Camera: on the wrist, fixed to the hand. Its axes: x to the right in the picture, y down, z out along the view.
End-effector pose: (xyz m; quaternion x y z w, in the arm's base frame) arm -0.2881 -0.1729 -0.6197 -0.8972 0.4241 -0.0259 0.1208
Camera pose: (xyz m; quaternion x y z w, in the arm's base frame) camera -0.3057 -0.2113 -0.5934 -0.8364 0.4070 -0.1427 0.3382
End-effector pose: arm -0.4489 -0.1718 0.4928 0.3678 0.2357 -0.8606 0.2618
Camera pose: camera -0.4216 -0.1781 0.4517 0.4328 0.0133 -0.8872 0.1593
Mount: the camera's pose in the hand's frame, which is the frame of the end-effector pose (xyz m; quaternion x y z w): 0.0167 0.0305 -0.0356 0.2524 0.0121 0.0020 0.9675
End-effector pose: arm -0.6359 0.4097 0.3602 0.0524 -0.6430 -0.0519 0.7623
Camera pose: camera -0.5976 0.4379 0.3750 0.2425 -0.6261 0.1142 0.7322
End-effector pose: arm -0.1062 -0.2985 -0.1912 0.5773 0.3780 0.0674 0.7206
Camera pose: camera -0.1062 -0.2519 -0.1738 0.7404 0.3903 -0.0218 0.5468
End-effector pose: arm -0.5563 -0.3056 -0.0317 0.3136 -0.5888 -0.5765 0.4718
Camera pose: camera -0.5243 -0.3303 -0.0026 0.4283 -0.7101 -0.4044 0.3856
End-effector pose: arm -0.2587 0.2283 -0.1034 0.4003 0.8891 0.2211 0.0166
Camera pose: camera -0.2559 0.2445 -0.0564 -0.3906 -0.9155 0.0056 0.0962
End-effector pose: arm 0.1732 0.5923 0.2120 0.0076 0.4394 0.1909 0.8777
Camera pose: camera 0.1447 0.6208 0.1828 0.2275 0.4839 0.0756 0.8416
